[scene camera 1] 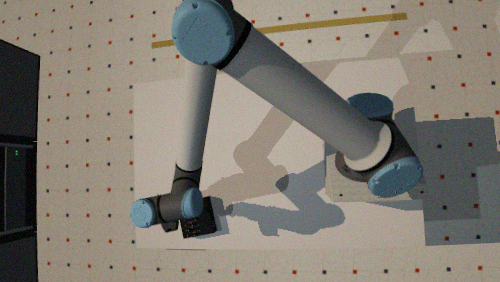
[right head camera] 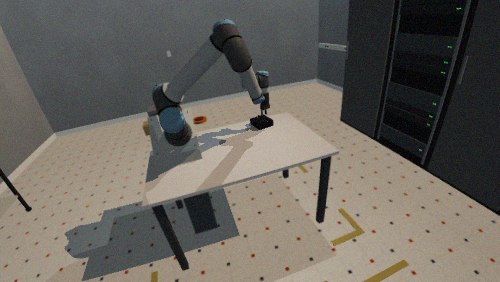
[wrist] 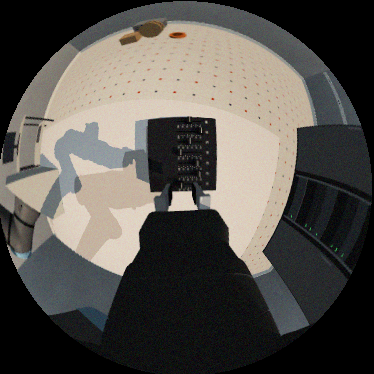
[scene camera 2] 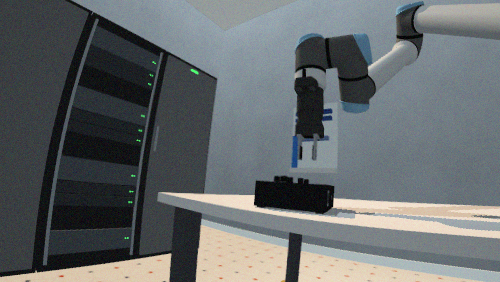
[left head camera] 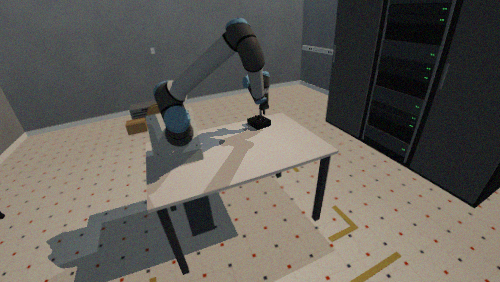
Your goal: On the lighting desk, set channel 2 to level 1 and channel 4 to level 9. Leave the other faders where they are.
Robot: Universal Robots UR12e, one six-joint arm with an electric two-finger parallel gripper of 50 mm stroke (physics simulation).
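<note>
The lighting desk is a black box on the table. The wrist view shows its short parallel fader slots with pale tick marks. One cap stands near the left end of a middle slot; another cap, one slot lower, stands towards the right. The channel labels and level numbers are too blurred to read. My gripper is open and empty. It hangs above the desk, clear of the caps, with its fingertips over the desk's near edge in the wrist view.
The desk stands near an edge of the pale table. Tall dark server racks stand beyond the table. An orange ring lies on the floor. The arm's shadow crosses the table.
</note>
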